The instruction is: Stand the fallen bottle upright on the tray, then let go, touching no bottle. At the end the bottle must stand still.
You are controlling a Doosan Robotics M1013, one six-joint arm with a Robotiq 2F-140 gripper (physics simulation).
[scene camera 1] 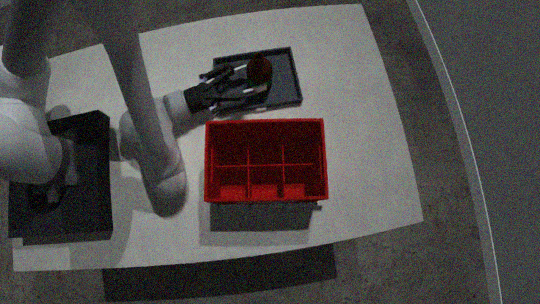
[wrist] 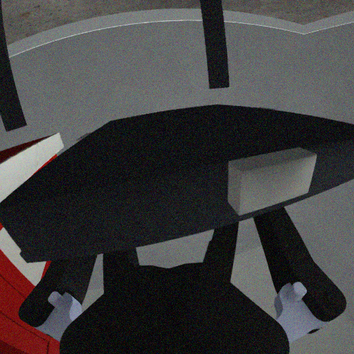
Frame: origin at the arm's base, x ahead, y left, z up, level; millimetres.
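Seen in the pictures: arm's base, origin of its link: (scene camera 1: 55, 162).
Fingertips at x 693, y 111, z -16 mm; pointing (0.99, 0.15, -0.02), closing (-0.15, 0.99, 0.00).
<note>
Pixels of each thing's top centre, then the offset from my fingertips to it. "pt": a spot on its surface instead. Level surfaces: height alone.
- brown bottle, centre of its top: (scene camera 1: 258, 56) dz +107, dx -5, dy -1 mm
- dark grey tray, a spot on its surface: (scene camera 1: 286, 75) pt dz -49, dx +81, dy +7 mm
- red crate, centre of its top: (scene camera 1: 265, 158) dz +122, dx -49, dy -271 mm
- white table, height of its surface: dz -54 mm
The brown bottle (scene camera 1: 259, 70) is at the tray in the scene view, seen mostly from above as a dark round shape. It looks roughly upright, but its exact tilt and whether its base touches the tray are too dark to tell. The dark grey tray (scene camera 1: 286, 75) lies on the table behind the red crate. My gripper (scene camera 1: 252, 79) reaches in from the left, low over the tray, and is shut on the bottle with one finger on each side. In the wrist view, the gripper's own dark parts fill the middle, and the bottle cannot be made out.
A red crate (scene camera 1: 265, 120) with dividers stands close in front of the tray. A black box (scene camera 1: 104, 175) stands at the left of the white table (scene camera 1: 365, 150), with the arm above and beside it. Part of the red crate (wrist: 20, 305) also shows at the wrist view's lower left.
</note>
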